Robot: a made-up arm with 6 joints. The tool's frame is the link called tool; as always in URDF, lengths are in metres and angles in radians. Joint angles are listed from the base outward. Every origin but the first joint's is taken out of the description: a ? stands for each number. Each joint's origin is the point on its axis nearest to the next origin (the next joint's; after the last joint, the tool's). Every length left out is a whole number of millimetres.
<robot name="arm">
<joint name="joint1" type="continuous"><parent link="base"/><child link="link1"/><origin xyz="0.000 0.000 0.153"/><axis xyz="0 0 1"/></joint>
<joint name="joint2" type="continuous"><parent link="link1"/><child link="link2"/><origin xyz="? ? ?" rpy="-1.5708 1.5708 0.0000"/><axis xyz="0 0 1"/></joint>
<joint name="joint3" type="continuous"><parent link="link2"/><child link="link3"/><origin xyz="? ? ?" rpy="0.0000 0.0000 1.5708"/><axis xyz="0 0 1"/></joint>
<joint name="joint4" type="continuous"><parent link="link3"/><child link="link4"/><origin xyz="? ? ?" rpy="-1.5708 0.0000 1.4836"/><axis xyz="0 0 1"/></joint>
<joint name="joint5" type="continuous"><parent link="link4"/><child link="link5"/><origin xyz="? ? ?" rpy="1.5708 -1.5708 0.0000"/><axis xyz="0 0 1"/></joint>
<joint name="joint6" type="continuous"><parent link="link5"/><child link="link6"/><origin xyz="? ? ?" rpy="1.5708 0.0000 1.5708"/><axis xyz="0 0 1"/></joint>
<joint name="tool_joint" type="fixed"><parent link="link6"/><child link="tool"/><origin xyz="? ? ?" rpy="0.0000 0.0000 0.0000"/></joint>
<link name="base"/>
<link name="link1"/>
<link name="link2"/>
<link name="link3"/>
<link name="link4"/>
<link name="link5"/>
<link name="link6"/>
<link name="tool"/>
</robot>
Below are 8 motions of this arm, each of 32 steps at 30 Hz.
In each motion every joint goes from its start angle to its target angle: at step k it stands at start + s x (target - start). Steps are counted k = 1, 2, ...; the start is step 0. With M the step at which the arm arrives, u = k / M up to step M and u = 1 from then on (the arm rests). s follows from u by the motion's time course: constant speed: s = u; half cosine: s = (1 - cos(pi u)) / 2; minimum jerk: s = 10 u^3 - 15 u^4 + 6 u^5.
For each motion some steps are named. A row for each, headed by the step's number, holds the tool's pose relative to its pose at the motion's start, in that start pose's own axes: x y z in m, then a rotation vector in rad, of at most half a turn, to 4 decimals.
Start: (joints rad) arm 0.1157 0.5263 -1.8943 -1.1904 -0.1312 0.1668
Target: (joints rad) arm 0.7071 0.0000 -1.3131 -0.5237 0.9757 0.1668
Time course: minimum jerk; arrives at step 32
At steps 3, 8, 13, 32:
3: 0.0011 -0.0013 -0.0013 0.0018 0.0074 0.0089
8: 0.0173 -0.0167 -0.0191 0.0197 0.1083 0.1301
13: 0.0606 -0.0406 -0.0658 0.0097 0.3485 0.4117
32: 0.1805 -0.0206 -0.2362 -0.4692 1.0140 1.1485

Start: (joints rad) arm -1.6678 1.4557 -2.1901 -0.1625 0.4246 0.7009
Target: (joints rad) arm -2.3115 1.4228 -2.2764 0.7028 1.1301 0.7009
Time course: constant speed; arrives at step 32
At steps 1, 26, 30, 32:
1: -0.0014 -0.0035 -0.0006 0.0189 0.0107 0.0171
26: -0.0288 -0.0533 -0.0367 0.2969 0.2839 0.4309
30: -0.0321 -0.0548 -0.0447 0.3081 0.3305 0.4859
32: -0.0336 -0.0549 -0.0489 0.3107 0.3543 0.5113

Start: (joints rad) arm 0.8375 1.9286 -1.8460 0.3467 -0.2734 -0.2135
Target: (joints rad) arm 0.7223 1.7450 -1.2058 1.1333 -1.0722 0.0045
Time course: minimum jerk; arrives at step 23
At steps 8, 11, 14, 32:
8: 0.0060 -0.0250 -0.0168 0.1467 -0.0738 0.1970
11: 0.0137 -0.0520 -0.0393 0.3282 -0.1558 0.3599
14: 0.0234 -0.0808 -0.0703 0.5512 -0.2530 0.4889
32: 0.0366 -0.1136 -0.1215 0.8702 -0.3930 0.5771

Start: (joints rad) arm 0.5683 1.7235 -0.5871 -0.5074 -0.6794 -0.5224
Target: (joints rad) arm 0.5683 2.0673 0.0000 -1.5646 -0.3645 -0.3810
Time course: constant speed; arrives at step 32
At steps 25, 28, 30, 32:
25: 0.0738 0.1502 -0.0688 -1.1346 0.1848 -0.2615
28: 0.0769 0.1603 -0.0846 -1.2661 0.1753 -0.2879
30: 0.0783 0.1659 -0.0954 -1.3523 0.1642 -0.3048
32: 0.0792 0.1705 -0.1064 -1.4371 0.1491 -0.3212

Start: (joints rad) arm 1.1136 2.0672 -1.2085 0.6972 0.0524 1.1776
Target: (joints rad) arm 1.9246 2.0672 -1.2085 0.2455 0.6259 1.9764
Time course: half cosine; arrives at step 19
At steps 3, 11, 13, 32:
3: 0.0211 -0.0095 0.0002 0.0446 0.0417 -0.0149
11: 0.1811 -0.1279 -0.0383 0.4975 0.2312 -0.2076
13: 0.2102 -0.1648 -0.0585 0.6074 0.2201 -0.2776
32: 0.2424 -0.2206 -0.0942 0.7415 0.1603 -0.3959

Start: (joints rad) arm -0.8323 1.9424 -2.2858 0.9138 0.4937 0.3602
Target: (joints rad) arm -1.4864 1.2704 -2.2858 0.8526 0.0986 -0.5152
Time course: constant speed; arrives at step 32
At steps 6, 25, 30, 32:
6: -0.0484 0.0477 -0.0661 -0.0638 -0.2284 -0.2403
25: -0.0598 0.2000 -0.2917 -0.0339 -0.9777 -1.0434
30: -0.0271 0.2361 -0.3415 0.0272 -1.1764 -1.2545
32: -0.0103 0.2495 -0.3590 0.0574 -1.2559 -1.3377

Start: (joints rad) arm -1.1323 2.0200 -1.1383 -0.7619 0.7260 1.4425
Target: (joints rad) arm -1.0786 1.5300 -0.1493 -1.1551 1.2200 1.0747
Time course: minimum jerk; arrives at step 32
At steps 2, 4, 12, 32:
2: 0.0003 -0.0005 -0.0001 0.0018 0.0002 -0.0021
4: 0.0023 -0.0037 -0.0010 0.0132 0.0016 -0.0151
12: 0.0396 -0.0648 -0.0180 0.2215 0.0296 -0.2608
32: 0.1393 -0.2448 -0.0666 0.7639 0.1185 -0.9585

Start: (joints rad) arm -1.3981 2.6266 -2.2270 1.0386 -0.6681 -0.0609
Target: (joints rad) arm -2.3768 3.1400 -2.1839 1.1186 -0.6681 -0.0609
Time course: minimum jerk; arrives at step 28
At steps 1, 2, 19, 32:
1: -0.0001 -0.0003 0.0001 0.0004 -0.0002 -0.0001
2: -0.0006 -0.0019 0.0010 0.0033 -0.0015 -0.0009
19: -0.2034 -0.5009 0.0096 0.8650 -0.3457 -0.0678
32: -0.2430 -0.6038 -0.0573 1.0763 -0.4209 -0.0311

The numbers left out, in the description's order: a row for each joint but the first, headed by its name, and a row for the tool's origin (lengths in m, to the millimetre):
joint2: 0.000 0.000 0.000
joint3: -0.049 0.360 0.000
joint4: -0.215 0.038 0.000
joint5: 0.000 0.000 0.000
joint6: 0.079 0.000 0.000
tool: 0.000 0.000 0.000

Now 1 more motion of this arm.
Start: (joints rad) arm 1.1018 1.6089 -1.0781 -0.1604 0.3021 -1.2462
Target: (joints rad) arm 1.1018 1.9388 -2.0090 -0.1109 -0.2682 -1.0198
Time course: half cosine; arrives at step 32
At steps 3, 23, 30, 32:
3: -0.0012 -0.0058 0.0011 0.0243 -0.0065 0.0065
23: -0.0375 -0.1874 -0.0075 0.8997 -0.3246 0.2163
30: -0.0422 -0.2140 -0.0196 1.0841 -0.4141 0.2498
32: -0.0424 -0.2153 -0.0203 1.0943 -0.4193 0.2515

